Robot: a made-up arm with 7 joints.
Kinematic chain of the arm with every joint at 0, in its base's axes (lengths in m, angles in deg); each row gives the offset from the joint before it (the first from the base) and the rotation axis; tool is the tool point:
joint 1: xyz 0 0 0.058 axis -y
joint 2: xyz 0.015 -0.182 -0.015 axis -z
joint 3: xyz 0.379 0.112 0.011 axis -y
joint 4: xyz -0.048 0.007 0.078 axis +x
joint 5: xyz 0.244 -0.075 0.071 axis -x
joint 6: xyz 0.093 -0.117 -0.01 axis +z
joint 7: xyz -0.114 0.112 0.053 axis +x
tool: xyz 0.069 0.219 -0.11
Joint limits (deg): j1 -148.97..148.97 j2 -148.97..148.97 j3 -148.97..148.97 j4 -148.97..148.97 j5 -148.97..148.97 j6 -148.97..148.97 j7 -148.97..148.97
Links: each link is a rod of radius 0.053 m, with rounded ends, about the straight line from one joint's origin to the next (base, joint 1, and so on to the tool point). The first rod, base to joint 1, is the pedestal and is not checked.
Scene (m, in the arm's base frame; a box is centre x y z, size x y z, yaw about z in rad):
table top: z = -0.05
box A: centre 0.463 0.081 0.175 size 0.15 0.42 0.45 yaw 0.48
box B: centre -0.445 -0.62 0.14 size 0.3 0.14 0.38 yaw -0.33
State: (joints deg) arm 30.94 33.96 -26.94 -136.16 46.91 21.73 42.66
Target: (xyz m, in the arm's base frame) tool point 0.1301 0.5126 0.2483
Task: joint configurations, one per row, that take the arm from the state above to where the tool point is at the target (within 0.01 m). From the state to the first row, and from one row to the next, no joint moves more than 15 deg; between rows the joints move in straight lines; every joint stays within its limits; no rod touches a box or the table.
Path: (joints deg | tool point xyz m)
1: 39.82 36.20 -22.02 -136.99 48.83 28.27 54.12 | 0.3727 -0.3984 0.2425
2: 48.69 38.44 -17.09 -137.83 50.76 34.82 65.58 | 0.3601 -0.3767 0.2770
3: 57.57 40.68 -12.17 -138.66 52.68 41.36 77.03 | 0.3585 -0.3658 0.3250
4: 66.44 42.92 -7.24 -139.49 54.61 47.91 88.49 | 0.3550 -0.3706 0.3922
5: 70.60 29.80 -3.94 -133.74 44.81 52.70 95.00 | 0.3683 -0.1891 0.5100
6: 74.76 16.68 -0.63 -128.00 35.01 57.50 101.51 | 0.3113 0.0217 0.5860
7: 78.92 3.56 2.68 -122.25 25.21 62.29 108.02 | 0.1936 0.2313 0.5918
8: 83.08 -9.57 5.98 -116.50 15.40 67.08 114.52 | 0.0391 0.4049 0.5178
9: 87.24 -22.69 9.29 -110.76 5.60 71.88 121.03 | -0.1218 0.5148 0.3783
10: 91.40 -35.81 12.60 -105.01 -4.20 76.67 127.54 | -0.2630 0.5500 0.2044
11: 81.28 -35.19 5.94 -102.71 -2.96 63.18 119.69 | -0.1842 0.5426 0.2503
12: 71.17 -34.57 -0.72 -100.41 -1.71 49.69 111.84 | -0.0886 0.5328 0.2762
13: 61.06 -33.95 -7.37 -98.10 -0.47 36.20 103.99 | 0.0185 0.5224 0.2768
14: 50.94 -33.32 -14.03 -95.80 0.77 22.71 96.14 | 0.1301 0.5126 0.2484

